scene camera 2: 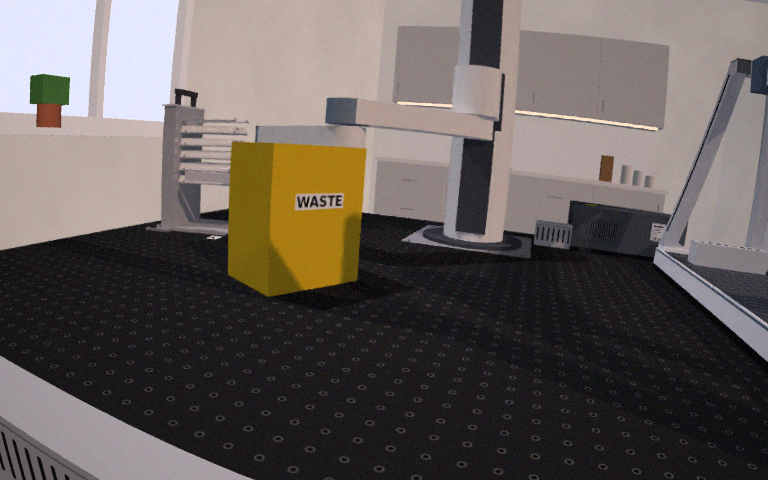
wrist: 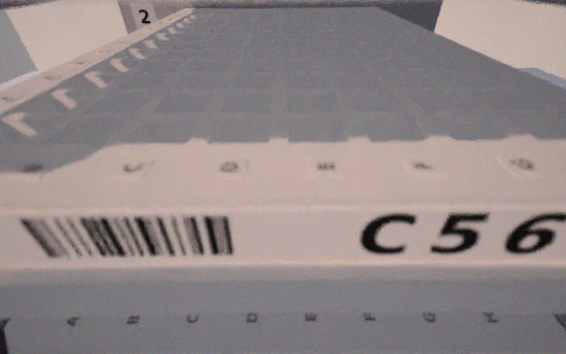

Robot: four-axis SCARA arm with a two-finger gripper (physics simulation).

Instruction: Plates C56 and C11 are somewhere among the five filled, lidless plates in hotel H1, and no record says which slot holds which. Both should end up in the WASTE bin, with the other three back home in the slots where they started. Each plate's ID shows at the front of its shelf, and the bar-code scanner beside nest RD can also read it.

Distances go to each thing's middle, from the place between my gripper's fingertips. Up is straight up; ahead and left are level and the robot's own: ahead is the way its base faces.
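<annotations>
Relative to the dark grey unit [scene camera 2: 636, 227], my gripper is 98 cm to the right of it, 43 cm past it and 7 cm above it.
</annotations>
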